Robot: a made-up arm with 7 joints. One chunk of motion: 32 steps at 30 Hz.
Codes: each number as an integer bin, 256 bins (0 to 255) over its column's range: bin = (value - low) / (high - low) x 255, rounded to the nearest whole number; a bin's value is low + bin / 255 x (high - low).
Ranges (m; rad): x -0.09..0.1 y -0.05..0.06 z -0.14..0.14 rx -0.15..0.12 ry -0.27..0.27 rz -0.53..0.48
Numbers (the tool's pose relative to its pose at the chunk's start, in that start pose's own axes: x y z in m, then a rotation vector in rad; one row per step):
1: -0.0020 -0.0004 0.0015 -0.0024 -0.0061 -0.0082
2: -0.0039 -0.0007 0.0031 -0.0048 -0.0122 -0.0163
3: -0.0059 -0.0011 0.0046 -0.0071 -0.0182 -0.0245
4: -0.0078 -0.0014 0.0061 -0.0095 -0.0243 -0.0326
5: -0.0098 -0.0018 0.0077 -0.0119 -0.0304 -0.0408
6: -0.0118 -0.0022 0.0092 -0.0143 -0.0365 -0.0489
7: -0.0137 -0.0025 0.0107 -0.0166 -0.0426 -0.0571
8: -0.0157 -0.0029 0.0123 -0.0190 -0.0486 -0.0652
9: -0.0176 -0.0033 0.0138 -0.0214 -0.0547 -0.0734
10: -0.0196 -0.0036 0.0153 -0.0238 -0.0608 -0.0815
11: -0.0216 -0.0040 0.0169 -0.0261 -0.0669 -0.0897
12: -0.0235 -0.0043 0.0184 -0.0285 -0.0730 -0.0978
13: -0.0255 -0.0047 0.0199 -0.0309 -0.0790 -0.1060
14: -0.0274 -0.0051 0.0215 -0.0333 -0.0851 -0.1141
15: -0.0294 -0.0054 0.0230 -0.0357 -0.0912 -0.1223
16: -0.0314 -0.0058 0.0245 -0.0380 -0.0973 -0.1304
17: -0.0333 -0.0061 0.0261 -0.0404 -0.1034 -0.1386
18: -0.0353 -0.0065 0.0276 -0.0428 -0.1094 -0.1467
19: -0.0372 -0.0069 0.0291 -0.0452 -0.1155 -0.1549
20: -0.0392 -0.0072 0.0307 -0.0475 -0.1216 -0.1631
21: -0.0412 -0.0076 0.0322 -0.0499 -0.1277 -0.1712
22: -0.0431 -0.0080 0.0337 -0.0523 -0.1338 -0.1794
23: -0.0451 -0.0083 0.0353 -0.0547 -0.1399 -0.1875
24: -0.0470 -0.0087 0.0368 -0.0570 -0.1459 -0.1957
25: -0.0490 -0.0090 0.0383 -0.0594 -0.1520 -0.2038
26: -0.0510 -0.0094 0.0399 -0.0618 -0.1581 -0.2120
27: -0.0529 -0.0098 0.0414 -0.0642 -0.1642 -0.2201
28: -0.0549 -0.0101 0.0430 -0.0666 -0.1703 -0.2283
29: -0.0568 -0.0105 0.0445 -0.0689 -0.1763 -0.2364
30: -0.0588 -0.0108 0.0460 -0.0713 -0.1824 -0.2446
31: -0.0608 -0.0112 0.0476 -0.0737 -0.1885 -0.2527
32: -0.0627 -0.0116 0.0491 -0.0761 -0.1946 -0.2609
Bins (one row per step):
1: 118 115 129 139 125 132
2: 116 114 130 137 122 130
3: 113 113 132 135 119 128
4: 110 113 133 133 116 126
5: 108 112 135 130 113 124
6: 105 111 136 128 110 121
7: 102 110 137 126 107 119
8: 100 109 139 124 105 117
9: 97 108 140 121 102 115
10: 94 108 141 119 99 113
11: 92 107 143 117 96 111
12: 89 106 144 115 93 109
13: 87 105 146 112 90 107
14: 84 104 147 110 87 105
15: 81 103 148 108 84 103
16: 79 102 150 106 82 101
17: 76 102 151 104 79 99
18: 73 101 153 101 76 97
19: 71 100 154 99 73 95
20: 68 99 155 97 70 93
21: 65 98 157 95 67 91
22: 63 97 158 92 64 89
23: 60 97 160 90 61 86
24: 58 96 161 88 59 84
25: 55 95 162 86 56 82
26: 52 94 164 83 53 80
27: 50 93 165 81 50 78
28: 47 92 167 79 47 76
29: 45 92 168 77 44 74
30: 42 91 169 74 41 72
31: 39 90 171 72 38 70
32: 37 89 172 70 36 68

